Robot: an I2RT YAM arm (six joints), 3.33 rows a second.
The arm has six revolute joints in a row. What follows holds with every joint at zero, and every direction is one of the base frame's.
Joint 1 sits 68 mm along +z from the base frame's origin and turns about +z.
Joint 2 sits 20 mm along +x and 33.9 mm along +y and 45.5 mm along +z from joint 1 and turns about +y.
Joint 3 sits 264 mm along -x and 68.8 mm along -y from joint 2 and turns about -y.
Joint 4 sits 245 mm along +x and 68.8 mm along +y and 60 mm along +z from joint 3 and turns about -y.
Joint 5 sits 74 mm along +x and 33.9 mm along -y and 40.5 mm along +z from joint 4 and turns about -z.
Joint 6 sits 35.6 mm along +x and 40.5 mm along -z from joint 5 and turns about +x.
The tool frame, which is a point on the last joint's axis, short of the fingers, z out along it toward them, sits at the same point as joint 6; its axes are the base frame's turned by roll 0, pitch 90 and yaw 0 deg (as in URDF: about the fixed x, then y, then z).
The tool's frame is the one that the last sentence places.
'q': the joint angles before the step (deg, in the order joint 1, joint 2, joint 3, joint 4, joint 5, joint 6). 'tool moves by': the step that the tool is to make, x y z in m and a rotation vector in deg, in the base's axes. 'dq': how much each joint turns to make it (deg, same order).
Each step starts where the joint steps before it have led.
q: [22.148 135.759 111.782 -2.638 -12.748 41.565]
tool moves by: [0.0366 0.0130 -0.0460 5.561 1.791 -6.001]
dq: [0.001 13.199 12.912 2.296 2.899 8.002]
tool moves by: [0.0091 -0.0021 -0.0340 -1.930 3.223 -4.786]
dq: [-0.259 5.278 3.783 -2.017 4.313 1.503]
